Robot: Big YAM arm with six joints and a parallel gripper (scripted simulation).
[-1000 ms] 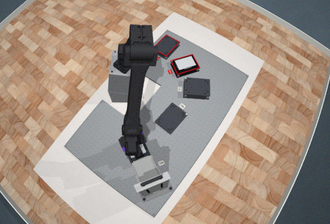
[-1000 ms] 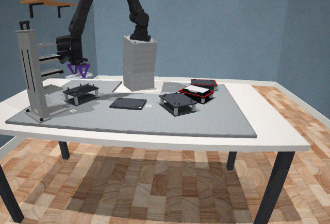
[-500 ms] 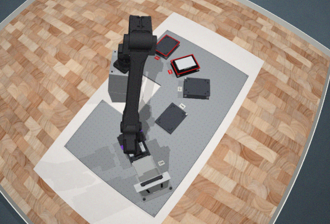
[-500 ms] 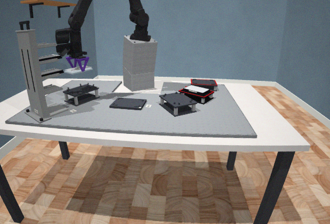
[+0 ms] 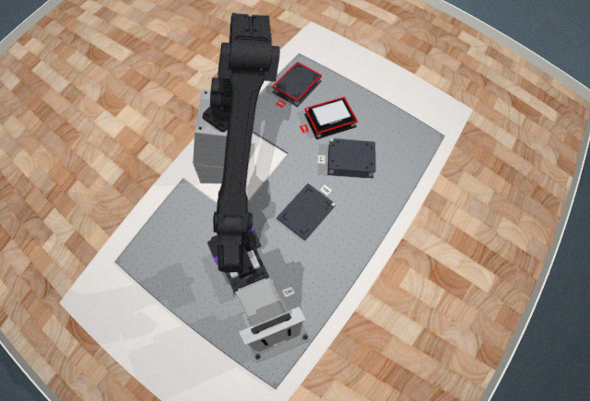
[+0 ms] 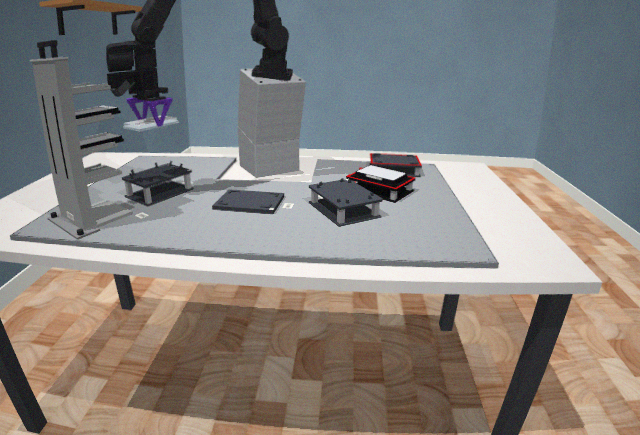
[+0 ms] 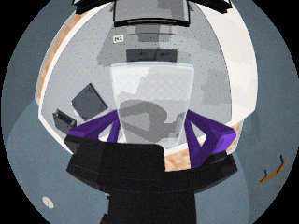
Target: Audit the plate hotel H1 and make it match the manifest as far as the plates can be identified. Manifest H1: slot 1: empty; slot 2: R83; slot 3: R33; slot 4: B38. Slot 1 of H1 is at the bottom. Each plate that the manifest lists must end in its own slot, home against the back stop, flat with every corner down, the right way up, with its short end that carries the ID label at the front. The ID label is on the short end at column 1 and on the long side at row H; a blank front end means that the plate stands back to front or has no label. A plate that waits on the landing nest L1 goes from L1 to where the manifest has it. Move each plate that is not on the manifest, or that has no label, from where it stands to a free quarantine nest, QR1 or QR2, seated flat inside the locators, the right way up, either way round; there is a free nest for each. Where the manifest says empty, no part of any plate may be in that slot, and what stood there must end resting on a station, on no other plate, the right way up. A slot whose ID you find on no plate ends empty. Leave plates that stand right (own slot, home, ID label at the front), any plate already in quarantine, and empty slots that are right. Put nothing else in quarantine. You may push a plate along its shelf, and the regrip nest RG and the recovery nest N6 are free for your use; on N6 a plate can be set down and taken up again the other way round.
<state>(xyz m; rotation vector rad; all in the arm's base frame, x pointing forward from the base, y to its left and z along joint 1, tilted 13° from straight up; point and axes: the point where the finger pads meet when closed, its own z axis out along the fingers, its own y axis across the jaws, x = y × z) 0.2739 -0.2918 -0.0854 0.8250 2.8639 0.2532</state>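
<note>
Now: hand 50 mm short of the flat pad N6, 280 mm to the right of it and 200 mm above it. Round my hand: plate hotel H1: 220 mm ahead, 130 mm to the right, 10 mm below; then regrip nest RG: 150 mm below; then white plate: right at my hand.
</note>
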